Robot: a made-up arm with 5 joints.
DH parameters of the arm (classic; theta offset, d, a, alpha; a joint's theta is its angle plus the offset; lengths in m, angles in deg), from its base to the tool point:
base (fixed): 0 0 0.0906 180
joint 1: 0 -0.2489 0.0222 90
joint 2: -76.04 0 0.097 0
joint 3: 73.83 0 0.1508 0
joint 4: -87.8 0.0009 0 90
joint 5: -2.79 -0.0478 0 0
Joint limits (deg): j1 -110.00..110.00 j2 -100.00..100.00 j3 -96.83..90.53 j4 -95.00..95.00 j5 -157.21..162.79
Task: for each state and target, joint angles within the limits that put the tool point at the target. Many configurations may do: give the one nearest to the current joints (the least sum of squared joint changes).
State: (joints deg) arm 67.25 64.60 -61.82 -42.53 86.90
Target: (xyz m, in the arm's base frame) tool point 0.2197 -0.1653 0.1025
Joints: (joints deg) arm 52.26 69.32 5.33 -57.65 86.90
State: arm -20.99 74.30 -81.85 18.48 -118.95
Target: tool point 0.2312 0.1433 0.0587
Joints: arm -45.29 90.51 -36.28 45.62 -118.95
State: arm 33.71 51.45 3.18 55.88 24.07
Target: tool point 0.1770 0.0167 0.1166
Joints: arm -10.35 52.90 31.85 69.34 24.07
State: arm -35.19 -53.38 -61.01 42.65 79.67
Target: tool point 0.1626 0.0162 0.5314
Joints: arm -11.98 -17.41 -59.78 25.63 79.67
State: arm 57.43 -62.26 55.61 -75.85 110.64
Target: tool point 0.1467 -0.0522 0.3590
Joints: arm 43.61 -79.57 73.14 -91.15 110.64
